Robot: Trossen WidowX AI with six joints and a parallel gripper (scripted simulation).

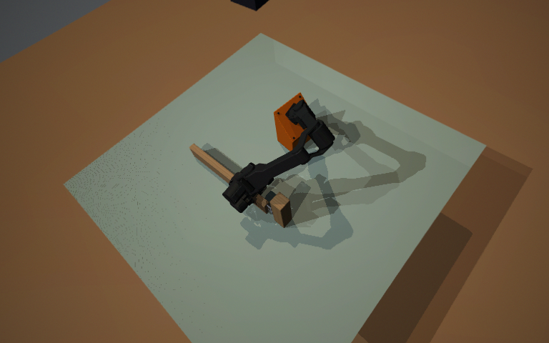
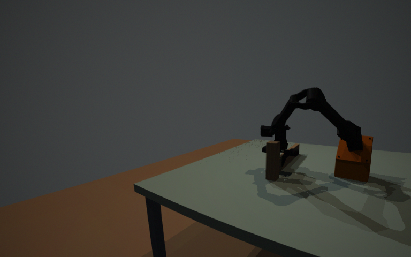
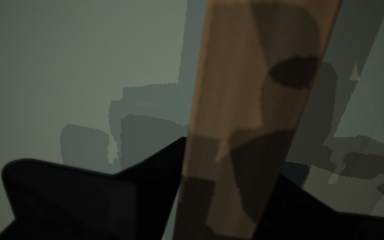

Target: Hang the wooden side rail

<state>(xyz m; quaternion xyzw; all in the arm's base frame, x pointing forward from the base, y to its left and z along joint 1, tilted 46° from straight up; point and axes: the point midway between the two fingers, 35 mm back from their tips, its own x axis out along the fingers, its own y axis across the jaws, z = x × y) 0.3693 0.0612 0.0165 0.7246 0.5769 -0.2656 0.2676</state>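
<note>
Right now the headboard post is 13 cm to the left of my gripper tip and 6 cm above it.
</note>
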